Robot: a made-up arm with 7 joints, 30 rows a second.
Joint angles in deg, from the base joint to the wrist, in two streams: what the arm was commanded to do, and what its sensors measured. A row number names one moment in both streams.
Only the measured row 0 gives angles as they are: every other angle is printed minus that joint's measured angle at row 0.
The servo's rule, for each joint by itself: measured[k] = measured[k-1] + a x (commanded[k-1-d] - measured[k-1]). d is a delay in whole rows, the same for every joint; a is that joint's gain. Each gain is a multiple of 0.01, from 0.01 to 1. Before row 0 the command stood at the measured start. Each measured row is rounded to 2 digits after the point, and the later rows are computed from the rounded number. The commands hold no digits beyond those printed.
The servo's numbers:
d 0
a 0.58 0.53 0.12 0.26 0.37 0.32 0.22
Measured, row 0: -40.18, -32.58, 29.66, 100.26, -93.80, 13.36, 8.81
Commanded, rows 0 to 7: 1.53, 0.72, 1.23, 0.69, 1.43, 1.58, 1.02; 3.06, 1.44, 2.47, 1.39, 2.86, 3.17, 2.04; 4.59, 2.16, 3.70, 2.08, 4.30, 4.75, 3.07; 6.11, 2.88, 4.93, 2.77, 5.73, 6.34, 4.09; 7.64, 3.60, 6.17, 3.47, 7.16, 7.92, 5.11; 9.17, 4.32, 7.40, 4.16, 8.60, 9.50, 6.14; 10.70, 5.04, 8.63, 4.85, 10.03, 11.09, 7.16; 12.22, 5.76, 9.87, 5.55, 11.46, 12.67, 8.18
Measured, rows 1 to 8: 0.89, 0.38, 0.15, 0.18, 0.53, 0.51, 0.22; 2.15, 0.94, 0.43, 0.49, 1.39, 1.36, 0.62; 3.57, 1.59, 0.82, 0.90, 2.47, 2.44, 1.16; 5.04, 2.27, 1.31, 1.39, 3.68, 3.69, 1.80; 6.55, 2.97, 1.89, 1.93, 4.97, 5.04, 2.53; 8.07, 3.69, 2.55, 2.51, 6.31, 6.47, 3.32; 9.60, 4.41, 3.28, 3.12, 7.69, 7.95, 4.16; 11.12, 5.13, 4.07, 3.75, 9.08, 9.46, 5.04
